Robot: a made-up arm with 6 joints. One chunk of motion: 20 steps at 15 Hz.
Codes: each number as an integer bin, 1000 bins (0 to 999) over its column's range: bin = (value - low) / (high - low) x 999, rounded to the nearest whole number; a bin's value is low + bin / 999 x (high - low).
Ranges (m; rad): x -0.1..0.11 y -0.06..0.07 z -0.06..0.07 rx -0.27..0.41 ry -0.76..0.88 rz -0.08..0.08
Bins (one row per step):
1: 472 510 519 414 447 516
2: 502 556 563 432 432 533
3: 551 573 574 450 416 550
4: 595 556 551 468 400 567
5: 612 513 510 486 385 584
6: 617 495 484 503 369 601
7: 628 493 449 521 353 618
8: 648 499 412 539 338 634
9: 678 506 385 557 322 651
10: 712 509 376 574 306 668
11: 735 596 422 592 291 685
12: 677 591 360 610 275 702
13: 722 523 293 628 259 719
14: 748 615 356 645 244 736
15: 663 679 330 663 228 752
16: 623 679 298 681 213 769
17: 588 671 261 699 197 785
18: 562 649 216 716 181 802
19: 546 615 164 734 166 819
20: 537 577 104 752 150 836
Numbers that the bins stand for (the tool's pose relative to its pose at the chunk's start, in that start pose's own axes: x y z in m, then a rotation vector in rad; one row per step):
1: -0.0008 0.0064 0.0075 0.0118 -0.0262 0.0026
2: 0.0055 0.0124 0.0133 0.0241 -0.0508 0.0054
3: 0.0158 0.0146 0.0147 0.0363 -0.0771 0.0081
4: 0.0251 0.0124 0.0117 0.0486 -0.1033 0.0108
5: 0.0286 0.0068 0.0064 0.0608 -0.1280 0.0135
6: 0.0297 0.0044 0.0030 0.0724 -0.1542 0.0163
7: 0.0320 0.0042 -0.0016 0.0846 -0.1805 0.0190
8: 0.0362 0.0049 -0.0064 0.0969 -0.2051 0.0215
9: 0.0425 0.0058 -0.0099 0.1091 -0.2314 0.0243
10: 0.0497 0.0062 -0.0111 0.1207 -0.2577 0.0270
11: 0.0545 0.0176 -0.0051 0.1330 -0.2823 0.0297
12: 0.0423 0.0169 -0.0132 0.1452 -0.3085 0.0324
13: 0.0518 0.0081 -0.0219 0.1575 -0.3348 0.0352
14: 0.0572 0.0200 -0.0137 0.1690 -0.3594 0.0379
15: 0.0394 0.0284 -0.0171 0.1813 -0.3857 0.0404
16: 0.0310 0.0284 -0.0212 0.1935 -0.4103 0.0432
17: 0.0236 0.0273 -0.0260 0.2058 -0.4366 0.0457
18: 0.0181 0.0245 -0.0319 0.2174 -0.4629 0.0484
19: 0.0148 0.0200 -0.0387 0.2296 -0.4875 0.0512
20: 0.0129 0.0151 -0.0465 0.2419 -0.5138 0.0539

